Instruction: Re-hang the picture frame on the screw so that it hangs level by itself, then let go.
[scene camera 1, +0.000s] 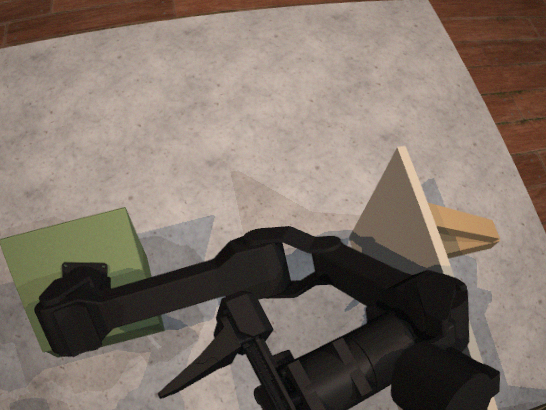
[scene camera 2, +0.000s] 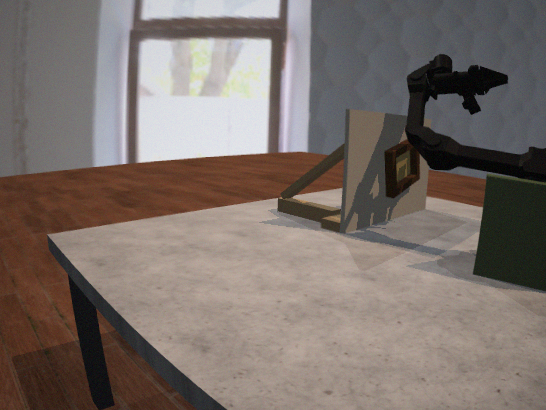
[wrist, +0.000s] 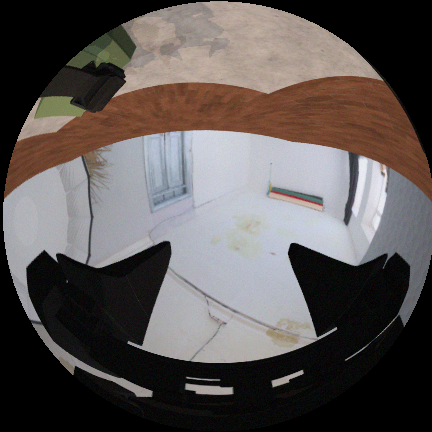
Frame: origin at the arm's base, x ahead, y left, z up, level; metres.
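Seen in the pictures: gripper, fingertip midpoint: (scene camera 2: 507, 79) (wrist: 232, 249); arm's base, link origin: (scene camera 1: 85, 283) (scene camera 2: 528, 208).
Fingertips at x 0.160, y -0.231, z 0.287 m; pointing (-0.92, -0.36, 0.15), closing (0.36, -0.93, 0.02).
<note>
Offsets run from my fingertips to a thing's top centre. "*": to the spot under its first point. Level surfaces: height alone.
The picture frame {0.282 m ahead, 0.086 m left, 0.182 m down} (scene camera 2: 390, 175), brown with a small picture inside, is at the front face of the upright beige board {* 0.277 m ahead, 0.270 m left, 0.199 m down} (scene camera 1: 395, 215) (scene camera 2: 361, 145) in scene camera 2. It looks tilted, its right side higher in that view; the arm partly covers its upper right corner. It does not show in scene camera 1 or the wrist view. The screw and any contact with it are hidden. My gripper (scene camera 2: 506, 79) (wrist: 232, 249) is open and empty, higher than the board's top and pointing away from it. In scene camera 1 one finger shows at the lower left of the gripper body.
Wooden braces (scene camera 1: 467, 225) (scene camera 2: 307, 209) prop the board from behind. A green block (scene camera 1: 75, 235) (scene camera 2: 510, 235) (wrist: 102, 47) stands under the arm's base. My bent arm (scene camera 1: 185, 295) (scene camera 2: 417, 107) reaches from it to beside the board. All stand on the grey table {0.422 m down} (scene camera 1: 200, 100) (scene camera 2: 275, 300) (wrist: 280, 45).
</note>
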